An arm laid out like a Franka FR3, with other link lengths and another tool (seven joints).
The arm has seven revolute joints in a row. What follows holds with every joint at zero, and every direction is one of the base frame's.
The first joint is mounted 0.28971 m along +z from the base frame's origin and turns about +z.
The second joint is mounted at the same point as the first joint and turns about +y.
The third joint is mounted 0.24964 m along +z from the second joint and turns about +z.
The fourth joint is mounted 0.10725 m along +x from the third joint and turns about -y.
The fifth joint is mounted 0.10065 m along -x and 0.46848 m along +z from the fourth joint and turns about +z.
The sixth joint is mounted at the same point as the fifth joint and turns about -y.
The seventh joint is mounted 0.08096 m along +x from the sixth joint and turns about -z.
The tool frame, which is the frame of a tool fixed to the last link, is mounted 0.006 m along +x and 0.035 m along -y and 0.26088 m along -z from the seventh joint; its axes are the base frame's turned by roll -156.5, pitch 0 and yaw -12.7 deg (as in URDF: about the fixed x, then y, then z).
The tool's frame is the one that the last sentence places.
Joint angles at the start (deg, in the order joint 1, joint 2, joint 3, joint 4, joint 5, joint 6, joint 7): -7.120, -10.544, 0.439, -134.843, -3.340, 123.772, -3.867
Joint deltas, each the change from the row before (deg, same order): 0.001, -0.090, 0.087, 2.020, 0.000, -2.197, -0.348; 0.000, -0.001, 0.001, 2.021, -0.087, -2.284, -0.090; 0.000, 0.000, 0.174, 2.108, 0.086, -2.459, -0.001; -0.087, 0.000, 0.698, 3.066, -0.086, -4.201, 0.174; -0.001, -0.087, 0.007, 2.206, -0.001, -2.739, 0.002; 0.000, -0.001, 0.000, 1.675, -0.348, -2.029, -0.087; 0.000, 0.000, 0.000, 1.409, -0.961, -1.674, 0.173
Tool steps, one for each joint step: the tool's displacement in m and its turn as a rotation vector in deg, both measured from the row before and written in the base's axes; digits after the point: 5 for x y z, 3 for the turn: 0.00577, -0.00022, 0.01649, -0.071, 0.110, 0.327; 0.00423, -0.00120, 0.01570, -0.112, 0.277, 0.020; 0.00373, 0.00111, 0.01636, 0.012, 0.348, 0.003; 0.00199, 0.00482, 0.02345, -0.200, 1.147, 0.238; 0.00131, -0.00051, 0.01832, -0.026, 0.445, -0.148; 0.00066, -0.00168, 0.01366, -0.328, 0.390, 0.096; 0.00017, -0.00405, 0.01219, -0.924, 0.344, 0.044
